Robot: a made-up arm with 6 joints. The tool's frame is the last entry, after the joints. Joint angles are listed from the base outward.
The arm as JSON. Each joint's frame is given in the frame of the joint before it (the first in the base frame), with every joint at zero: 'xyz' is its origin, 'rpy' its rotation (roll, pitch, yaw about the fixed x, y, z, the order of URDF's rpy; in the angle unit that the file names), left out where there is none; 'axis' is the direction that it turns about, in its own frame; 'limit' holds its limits. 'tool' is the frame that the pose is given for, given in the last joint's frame.
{
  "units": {
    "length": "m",
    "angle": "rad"
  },
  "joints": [
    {
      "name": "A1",
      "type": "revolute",
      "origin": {
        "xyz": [
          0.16,
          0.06,
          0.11
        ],
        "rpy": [
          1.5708,
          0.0,
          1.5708
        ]
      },
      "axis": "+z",
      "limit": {
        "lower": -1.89,
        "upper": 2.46
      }
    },
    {
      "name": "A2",
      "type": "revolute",
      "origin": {
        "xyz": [
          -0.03,
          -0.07,
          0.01
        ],
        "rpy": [
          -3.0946,
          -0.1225,
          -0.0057
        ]
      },
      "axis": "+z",
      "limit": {
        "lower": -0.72,
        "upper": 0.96
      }
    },
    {
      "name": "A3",
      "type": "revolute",
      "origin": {
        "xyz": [
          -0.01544,
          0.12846,
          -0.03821
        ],
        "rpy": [
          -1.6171,
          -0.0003,
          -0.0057
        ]
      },
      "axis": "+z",
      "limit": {
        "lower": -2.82,
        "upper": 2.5
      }
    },
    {
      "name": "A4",
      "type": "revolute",
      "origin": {
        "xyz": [
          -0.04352,
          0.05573,
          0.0
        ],
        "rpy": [
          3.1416,
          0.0,
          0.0
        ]
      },
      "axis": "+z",
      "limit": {
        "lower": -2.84,
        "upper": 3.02
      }
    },
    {
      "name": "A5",
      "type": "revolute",
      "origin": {
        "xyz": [
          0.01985,
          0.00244,
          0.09
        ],
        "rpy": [
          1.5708,
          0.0,
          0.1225
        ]
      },
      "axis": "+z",
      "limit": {
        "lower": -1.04,
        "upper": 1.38
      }
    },
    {
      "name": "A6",
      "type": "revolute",
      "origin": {
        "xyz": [
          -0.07,
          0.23,
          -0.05
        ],
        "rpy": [
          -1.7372,
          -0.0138,
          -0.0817
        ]
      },
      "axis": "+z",
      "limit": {
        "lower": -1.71,
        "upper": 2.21
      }
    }
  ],
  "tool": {
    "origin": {
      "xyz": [
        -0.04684,
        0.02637,
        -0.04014
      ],
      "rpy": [
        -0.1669,
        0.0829,
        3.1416
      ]
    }
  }
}
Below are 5 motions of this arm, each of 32 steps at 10 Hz.
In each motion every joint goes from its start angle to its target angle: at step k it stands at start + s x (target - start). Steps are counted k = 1, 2, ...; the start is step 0. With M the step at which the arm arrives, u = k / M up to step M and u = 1 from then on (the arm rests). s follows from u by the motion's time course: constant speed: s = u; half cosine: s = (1 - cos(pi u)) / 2; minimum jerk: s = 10 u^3 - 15 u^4 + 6 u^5.
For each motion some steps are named. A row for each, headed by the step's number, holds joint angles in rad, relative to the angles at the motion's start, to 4 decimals.
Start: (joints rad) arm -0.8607 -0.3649 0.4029 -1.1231 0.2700 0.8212
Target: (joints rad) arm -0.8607 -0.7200 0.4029 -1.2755 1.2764 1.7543
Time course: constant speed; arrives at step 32
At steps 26, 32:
26: 0.0000 -0.2885 0.0000 -0.1238 0.8177 0.7581
32: 0.0000 -0.3551 0.0000 -0.1524 1.0064 0.9331

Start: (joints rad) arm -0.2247 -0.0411 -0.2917 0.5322 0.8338 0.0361
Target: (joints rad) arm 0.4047 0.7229 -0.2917 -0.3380 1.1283 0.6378
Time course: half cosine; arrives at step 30
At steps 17, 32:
17: 0.3801 0.4614 0.0000 -0.5256 0.1779 0.3634
32: 0.6294 0.7640 0.0000 -0.8702 0.2945 0.6017

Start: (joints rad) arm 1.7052 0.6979 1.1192 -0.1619 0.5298 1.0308
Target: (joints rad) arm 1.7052 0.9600 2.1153 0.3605 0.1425 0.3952
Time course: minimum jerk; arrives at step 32
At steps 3, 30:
3: 0.0000 0.0019 0.0071 0.0037 -0.0028 -0.0045
30: 0.0000 0.2615 0.9939 0.5212 -0.3864 -0.6342

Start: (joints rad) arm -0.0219 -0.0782 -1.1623 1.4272 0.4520 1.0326
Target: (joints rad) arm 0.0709 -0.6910 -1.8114 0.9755 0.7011 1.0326
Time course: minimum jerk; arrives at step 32
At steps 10, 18, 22, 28, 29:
10: 0.0167 -0.1103 -0.1168 -0.0813 0.0448 0.0000
18: 0.0572 -0.3775 -0.3998 -0.2782 0.1534 0.0000
22: 0.0761 -0.5025 -0.5323 -0.3704 0.2043 0.0000
28: 0.0913 -0.6030 -0.6387 -0.4444 0.2451 0.0000
29: 0.0921 -0.6084 -0.6445 -0.4485 0.2473 0.0000

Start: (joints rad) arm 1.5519 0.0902 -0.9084 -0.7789 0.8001 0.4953
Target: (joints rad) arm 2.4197 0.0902 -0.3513 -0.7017 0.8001 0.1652
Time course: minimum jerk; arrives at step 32
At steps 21, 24, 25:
21: 0.6721 0.0000 0.4314 0.0598 0.0000 -0.2556
24: 0.7780 0.0000 0.4994 0.0692 0.0000 -0.2959
25: 0.8042 0.0000 0.5162 0.0715 0.0000 -0.3059

